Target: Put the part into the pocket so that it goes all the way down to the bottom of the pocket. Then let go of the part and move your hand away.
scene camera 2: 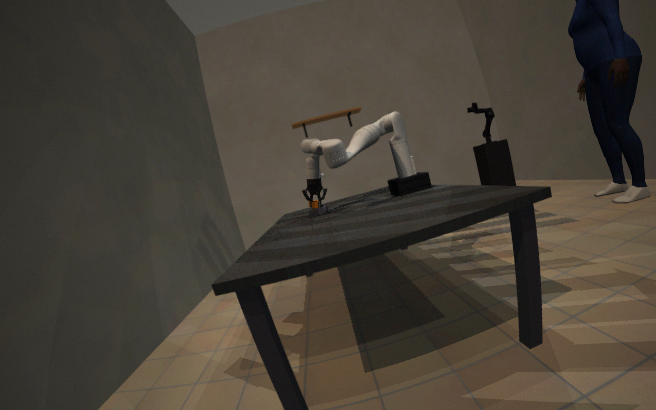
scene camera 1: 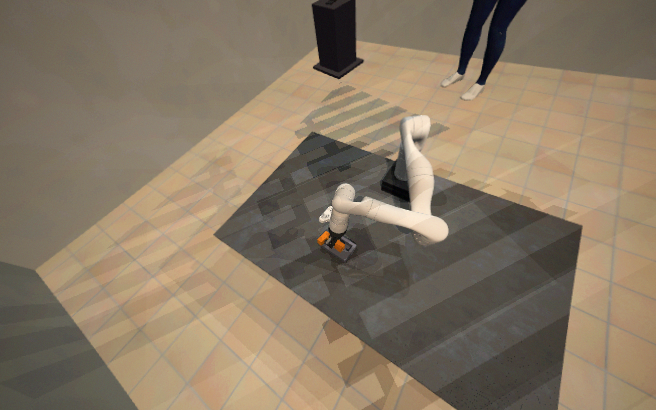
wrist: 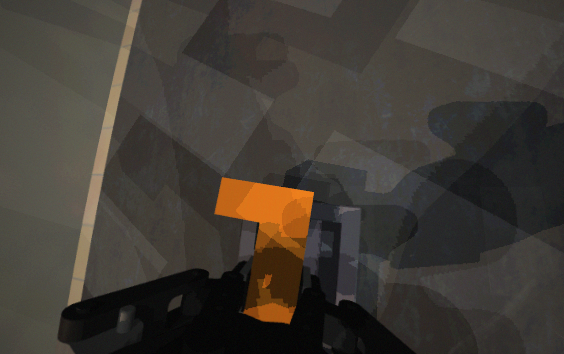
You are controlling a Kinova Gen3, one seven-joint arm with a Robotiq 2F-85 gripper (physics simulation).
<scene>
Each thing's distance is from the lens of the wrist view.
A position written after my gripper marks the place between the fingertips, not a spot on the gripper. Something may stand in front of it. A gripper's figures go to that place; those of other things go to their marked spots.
my gripper (wrist: pixel 278 273): 17 cm
orange L-shaped block (wrist: pixel 284 214): 13 cm
</scene>
